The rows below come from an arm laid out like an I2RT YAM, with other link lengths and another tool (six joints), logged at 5 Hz.
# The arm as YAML. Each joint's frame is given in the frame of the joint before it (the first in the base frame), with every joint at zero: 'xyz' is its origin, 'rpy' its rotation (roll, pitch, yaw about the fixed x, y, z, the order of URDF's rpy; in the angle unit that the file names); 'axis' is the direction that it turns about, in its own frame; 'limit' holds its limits. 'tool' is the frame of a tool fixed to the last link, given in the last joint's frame.
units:
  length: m
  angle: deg
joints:
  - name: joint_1
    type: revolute
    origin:
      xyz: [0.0, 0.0, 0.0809]
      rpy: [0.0, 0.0, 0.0]
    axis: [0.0, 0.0, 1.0]
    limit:
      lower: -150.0
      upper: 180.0
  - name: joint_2
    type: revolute
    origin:
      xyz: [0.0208, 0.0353, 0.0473]
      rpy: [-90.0, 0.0, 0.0]
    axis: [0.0, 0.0, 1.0]
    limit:
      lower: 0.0
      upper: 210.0
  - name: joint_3
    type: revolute
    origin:
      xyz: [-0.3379, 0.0, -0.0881]
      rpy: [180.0, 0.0, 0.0]
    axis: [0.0, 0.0, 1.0]
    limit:
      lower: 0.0
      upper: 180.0
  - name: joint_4
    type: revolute
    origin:
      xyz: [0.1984, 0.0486, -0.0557]
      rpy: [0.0, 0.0, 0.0]
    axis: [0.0, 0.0, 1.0]
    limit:
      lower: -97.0
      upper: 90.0
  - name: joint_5
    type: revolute
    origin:
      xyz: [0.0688, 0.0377, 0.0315]
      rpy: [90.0, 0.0, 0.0]
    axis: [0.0, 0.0, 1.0]
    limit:
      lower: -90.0
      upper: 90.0
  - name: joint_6
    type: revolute
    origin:
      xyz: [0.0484, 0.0, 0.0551]
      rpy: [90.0, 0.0, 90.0]
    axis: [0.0, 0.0, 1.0]
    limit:
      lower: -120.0
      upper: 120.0
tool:
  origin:
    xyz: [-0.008, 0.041, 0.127]
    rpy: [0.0, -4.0, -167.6]
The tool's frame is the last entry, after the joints.
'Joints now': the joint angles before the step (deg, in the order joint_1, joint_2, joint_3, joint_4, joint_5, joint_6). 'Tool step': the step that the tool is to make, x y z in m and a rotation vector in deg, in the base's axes. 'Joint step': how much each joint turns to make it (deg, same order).
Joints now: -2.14 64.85 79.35 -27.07 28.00 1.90
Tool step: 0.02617 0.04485 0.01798 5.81 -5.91 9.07
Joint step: 6.21 1.00 1.73 2.80 -3.89 5.64
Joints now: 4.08 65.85 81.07 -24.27 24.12 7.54
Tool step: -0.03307 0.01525 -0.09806 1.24 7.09 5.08
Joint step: 0.87 -8.17 -22.33 6.86 -4.50 0.89
